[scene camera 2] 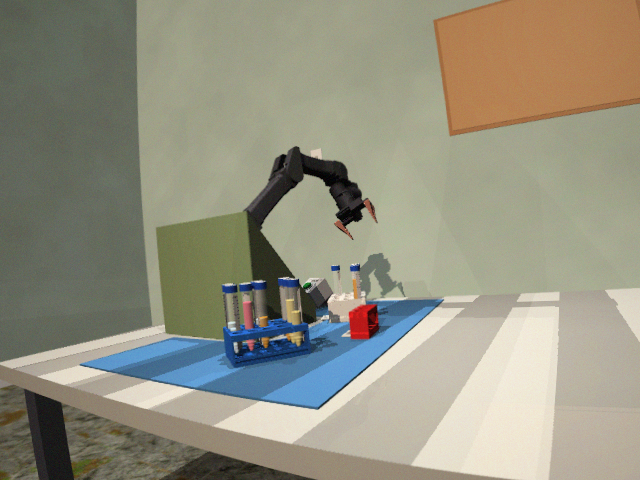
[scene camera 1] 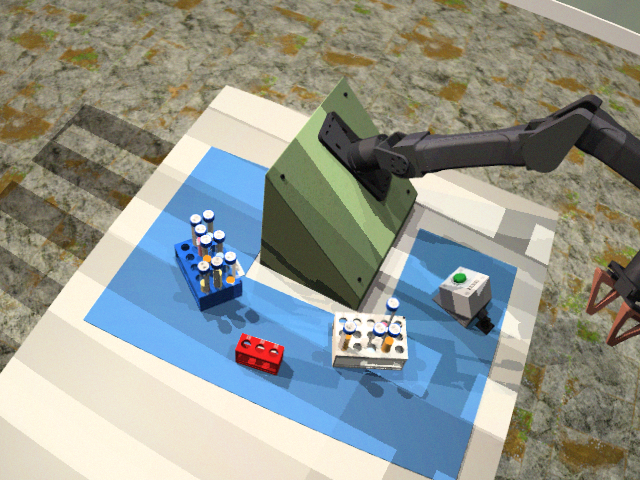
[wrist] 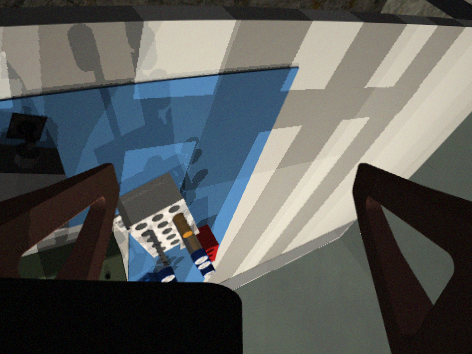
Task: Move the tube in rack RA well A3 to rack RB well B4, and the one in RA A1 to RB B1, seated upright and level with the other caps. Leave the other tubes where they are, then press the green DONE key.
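Frame: origin at the arm's base, x ahead, y left, z up, level; centimetres.
Where they show: gripper, fingertip midpoint: [scene camera 2: 364, 231] [scene camera 1: 598, 328] [wrist: 235, 176]; arm's base, link origin: [scene camera 2: 214, 259] [scene camera 1: 355, 158].
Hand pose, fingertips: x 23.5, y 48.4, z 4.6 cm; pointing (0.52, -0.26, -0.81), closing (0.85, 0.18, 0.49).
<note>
Things, the pixels of their top centre, and the offset from my fingertips. "pt": a spot on its surface instead. Level surfaces: height alone.
- blue rack, top centre: [scene camera 2: 264, 325] [scene camera 1: 207, 262] dz -16.4, dx +2.0, dy -67.8 cm
- white rack, top centre: [wrist: 167, 231] [scene camera 1: 371, 335] [scene camera 2: 347, 296] dz -16.4, dx +5.1, dy -35.0 cm
- tube, surface spot: [scene camera 1: 349, 327] pt dz -8.9, dx +9.2, dy -39.0 cm
- green DONE key, top centre: [scene camera 1: 461, 276] [scene camera 2: 307, 282] dz -13.9, dx -11.9, dy -22.1 cm
- tilted grey box, top centre: [scene camera 1: 472, 280] [scene camera 2: 312, 278] dz -13.0, dx -10.9, dy -20.1 cm
- small red rack, top centre: [scene camera 1: 259, 348] [scene camera 2: 363, 308] [wrist: 209, 256] dz -16.4, dx +14.6, dy -52.4 cm
- blue mat, surface height: dz -21.4 cm
A blue rack [scene camera 1: 222, 297] [scene camera 2: 231, 348] holds several upright blue-capped tubes. A white rack [scene camera 1: 361, 360] [scene camera 2: 343, 311] [wrist: 155, 197] holds several more; one tube [scene camera 1: 349, 327] stands apart from the others at its left in scene camera 1. Rack names and well labels are not readable, so I cannot tell which rack is RA or RB. The green DONE key [scene camera 1: 459, 277] [scene camera 2: 307, 285] is on a tilted grey box [scene camera 1: 465, 300] [scene camera 2: 320, 291]. My gripper [scene camera 1: 601, 328] [scene camera 2: 364, 230] [wrist: 235, 176] is open and empty, high above the table, away from both racks.
A small red rack [scene camera 1: 258, 356] [scene camera 2: 356, 322] [wrist: 207, 237] with holes stands on the blue mat [scene camera 1: 170, 330] [scene camera 2: 310, 395] [wrist: 250, 100] between the two racks. A large green wedge [scene camera 1: 310, 248] [scene camera 2: 201, 273] carries the arm's base behind them. Striped light and shadow cross the table.
</note>
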